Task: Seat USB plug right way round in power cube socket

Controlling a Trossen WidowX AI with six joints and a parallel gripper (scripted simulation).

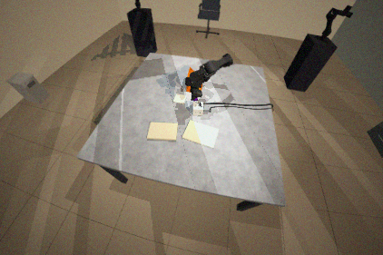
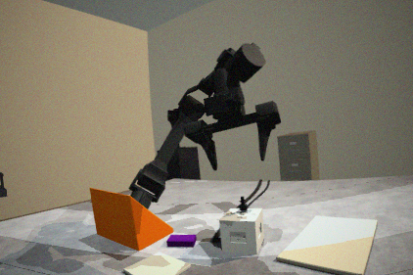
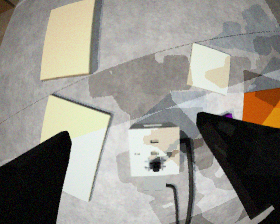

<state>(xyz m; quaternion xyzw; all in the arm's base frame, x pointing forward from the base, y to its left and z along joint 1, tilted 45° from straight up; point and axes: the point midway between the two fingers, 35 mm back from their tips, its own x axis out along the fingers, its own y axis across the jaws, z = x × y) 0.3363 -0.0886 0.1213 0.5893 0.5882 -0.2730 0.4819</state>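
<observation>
Right now my gripper tip is 100 mm above the usb plug, 60 mm to the right of it and 30 mm past it. Also, from my gripper tip: purple block (190 mm below, 170 mm behind); then socket (120 mm below, 70 mm to the left, 30 mm behind); then pale card (190 mm below, 130 mm behind, 120 mm to the right).
</observation>
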